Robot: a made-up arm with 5 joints.
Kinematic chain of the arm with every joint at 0, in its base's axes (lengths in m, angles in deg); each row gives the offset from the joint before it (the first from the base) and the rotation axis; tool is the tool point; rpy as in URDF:
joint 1: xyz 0 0.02 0.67 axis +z
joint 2: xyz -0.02 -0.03 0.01 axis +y
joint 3: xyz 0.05 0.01 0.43 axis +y
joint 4: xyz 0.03 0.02 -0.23 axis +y
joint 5: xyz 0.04 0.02 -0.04 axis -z
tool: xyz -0.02 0.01 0.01 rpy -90 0 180
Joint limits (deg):
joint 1: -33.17..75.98
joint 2: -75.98..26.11
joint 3: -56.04..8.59
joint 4: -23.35..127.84
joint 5: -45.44..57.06
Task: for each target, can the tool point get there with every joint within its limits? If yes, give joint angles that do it. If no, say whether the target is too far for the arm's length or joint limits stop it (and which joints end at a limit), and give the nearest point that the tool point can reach.
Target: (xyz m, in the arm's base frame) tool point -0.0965 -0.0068 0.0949
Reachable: no: joint limits stop it (at a limit: joint 2, joint 3, joint 5) | nearest point -0.1913 -0.0331 0.7245 | short by 0.637 m
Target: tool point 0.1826 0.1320 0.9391
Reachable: yes | joints 22.58 -3.11 -41.19 42.59 10.00
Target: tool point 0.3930 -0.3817 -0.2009
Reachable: no: too far | nearest point 0.2632 -0.1016 0.7737 | short by 1.022 m
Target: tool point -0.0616 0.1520 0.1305
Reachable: no: joint limits stop it (at a limit: joint 1, joint 2, joint 3, joint 5) | nearest point -0.1405 0.1623 0.7243 | short by 0.599 m
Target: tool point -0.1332 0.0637 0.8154
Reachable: yes | joints -1.77 -66.65 -0.81 50.98 34.60
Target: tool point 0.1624 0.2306 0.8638
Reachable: yes | joints 48.45 14.57 -43.71 75.39 -31.30
